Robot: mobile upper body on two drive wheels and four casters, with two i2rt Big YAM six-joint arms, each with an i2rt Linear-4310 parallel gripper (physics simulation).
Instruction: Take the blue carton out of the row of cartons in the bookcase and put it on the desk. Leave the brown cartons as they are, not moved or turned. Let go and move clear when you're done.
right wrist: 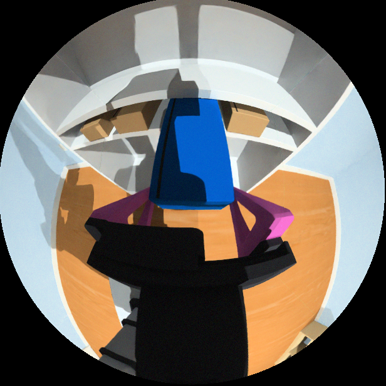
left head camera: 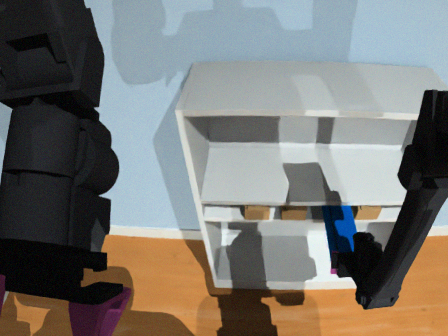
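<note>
The blue carton [left head camera: 340, 227] [right wrist: 205, 155] sticks well out of the middle opening of the white bookcase [left head camera: 240, 90] [right wrist: 320, 75]; its far end is still under the shelf above. My right gripper [left head camera: 345, 257] [right wrist: 191, 190] is shut on its near end, one magenta finger on each side. Brown cartons stand in the same opening: two to the left of the blue one [left head camera: 257, 213] [left head camera: 294, 213] [right wrist: 96, 129] [right wrist: 134, 118], one to its right [left head camera: 368, 212] [right wrist: 246, 122], apart from it. My left gripper [left head camera: 50, 317] is open at the lower left, its fingertips cut off. I cannot make out the desk.
The shelf edge [left head camera: 300, 203] runs right above the cartons. The bookcase's side panel [left head camera: 197, 200] stands to the left of the row. The wooden floor [left head camera: 150, 270] [right wrist: 295, 240] lies in front. A tan wooden thing [right wrist: 314, 330] shows partly at the lower right of the right wrist view.
</note>
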